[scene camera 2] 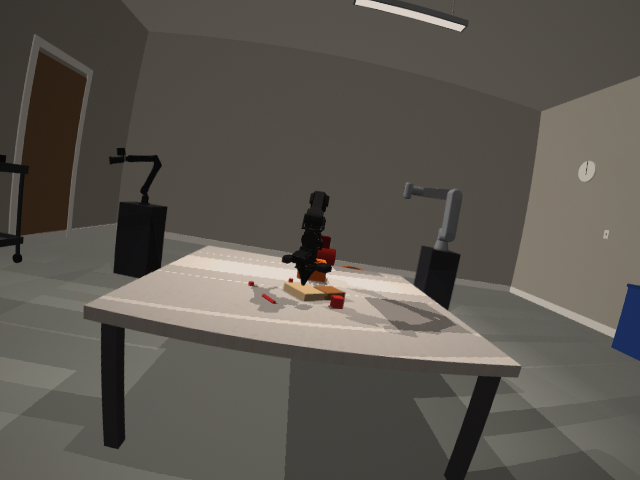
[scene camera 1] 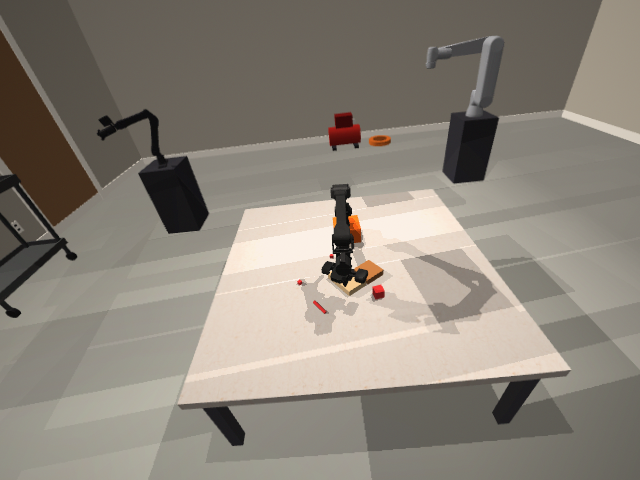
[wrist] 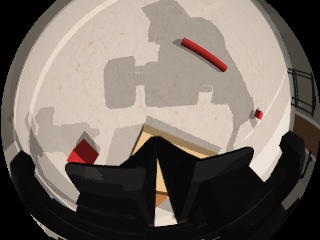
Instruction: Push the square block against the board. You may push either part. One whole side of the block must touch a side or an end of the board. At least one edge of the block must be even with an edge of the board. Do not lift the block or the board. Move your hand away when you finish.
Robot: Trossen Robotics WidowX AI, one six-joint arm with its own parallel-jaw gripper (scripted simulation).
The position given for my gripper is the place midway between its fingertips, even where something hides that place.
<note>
My gripper [scene camera 2: 303, 285] is shut and holds nothing. Also in view: a tan board [wrist: 147, 131].
My gripper shows as well in the wrist view [wrist: 155, 140].
</note>
